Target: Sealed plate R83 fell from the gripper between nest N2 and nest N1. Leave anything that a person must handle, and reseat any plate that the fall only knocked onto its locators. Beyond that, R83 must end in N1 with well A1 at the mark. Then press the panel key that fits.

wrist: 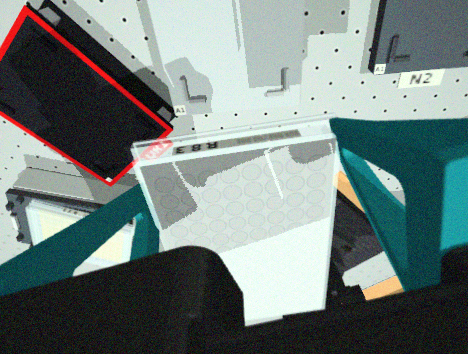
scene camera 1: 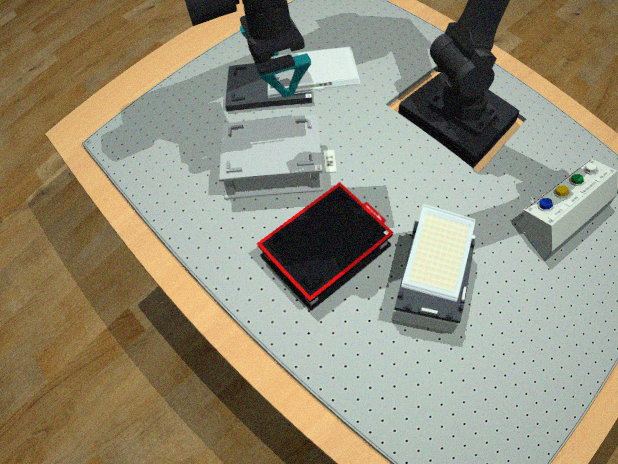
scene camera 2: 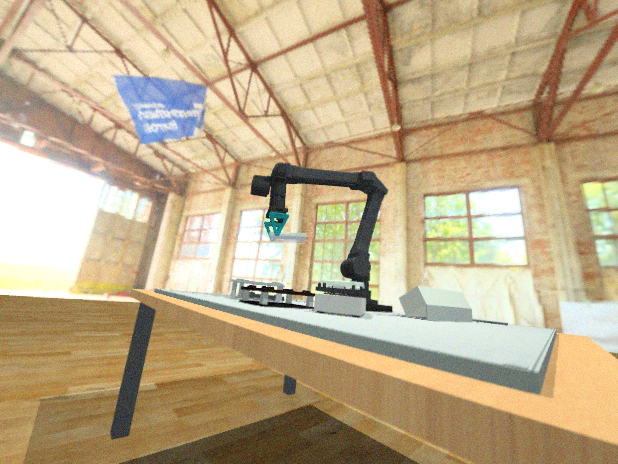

Scene:
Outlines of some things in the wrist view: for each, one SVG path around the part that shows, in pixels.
My gripper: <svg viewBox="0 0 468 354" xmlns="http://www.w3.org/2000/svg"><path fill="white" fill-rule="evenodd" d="M468 118L378 121L337 117L329 119L330 129L336 136L340 162L404 292L245 326L244 293L222 258L216 252L195 245L181 246L159 252L160 231L155 225L139 183L84 218L0 265L0 354L468 354ZM135 217L136 227L129 261L73 276L77 267ZM366 161L397 178L405 195L405 206L387 190Z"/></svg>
A well plate R83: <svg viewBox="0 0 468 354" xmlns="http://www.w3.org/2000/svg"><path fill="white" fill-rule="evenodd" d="M334 112L136 141L131 146L131 152L134 157L132 164L155 225L160 231L160 238L165 251L181 246L195 245L216 252L222 258L244 293L245 321L325 309L340 163L336 136L330 129L329 119L339 118Z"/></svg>

